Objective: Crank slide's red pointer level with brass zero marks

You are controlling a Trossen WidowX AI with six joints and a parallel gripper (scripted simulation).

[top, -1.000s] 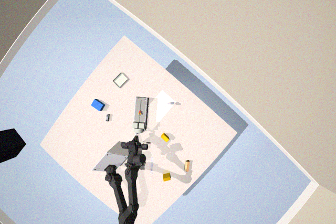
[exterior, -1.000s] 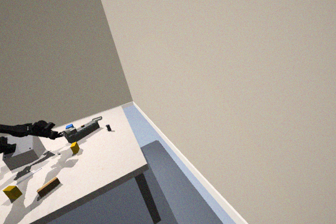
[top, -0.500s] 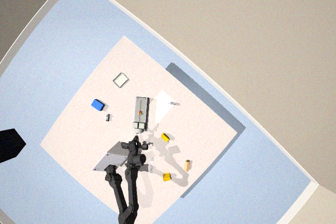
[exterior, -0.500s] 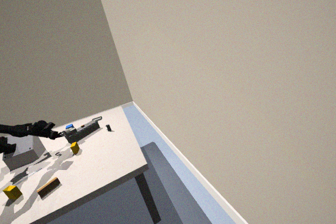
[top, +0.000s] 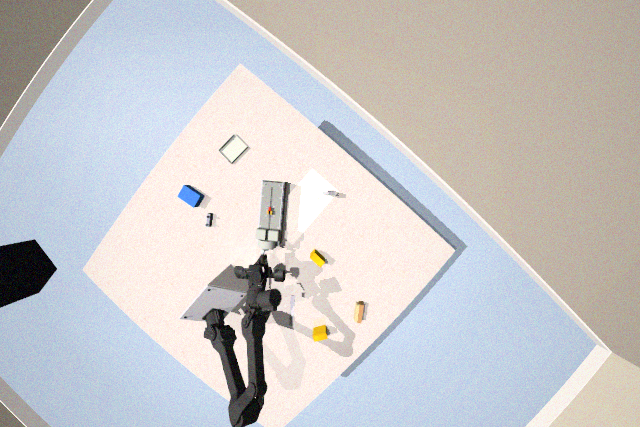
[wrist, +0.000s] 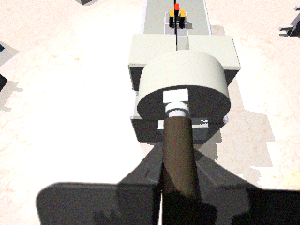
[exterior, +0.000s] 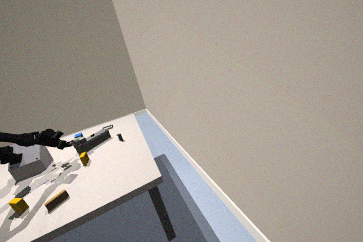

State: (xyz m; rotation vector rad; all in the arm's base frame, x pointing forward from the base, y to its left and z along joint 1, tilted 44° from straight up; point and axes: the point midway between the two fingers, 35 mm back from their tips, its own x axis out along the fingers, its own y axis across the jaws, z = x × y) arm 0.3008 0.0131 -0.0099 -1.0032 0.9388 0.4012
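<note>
Now: gripper tip 20 mm below the crank. The rest, counted from my gripper tip: blue block (400 mm to the left, 90 mm behind, 70 mm below); then dark brown crank handle (30 mm above, 10 mm to the right, 10 mm behind); then red pointer (140 mm ahead, 110 mm to the left, 10 mm below).
</note>
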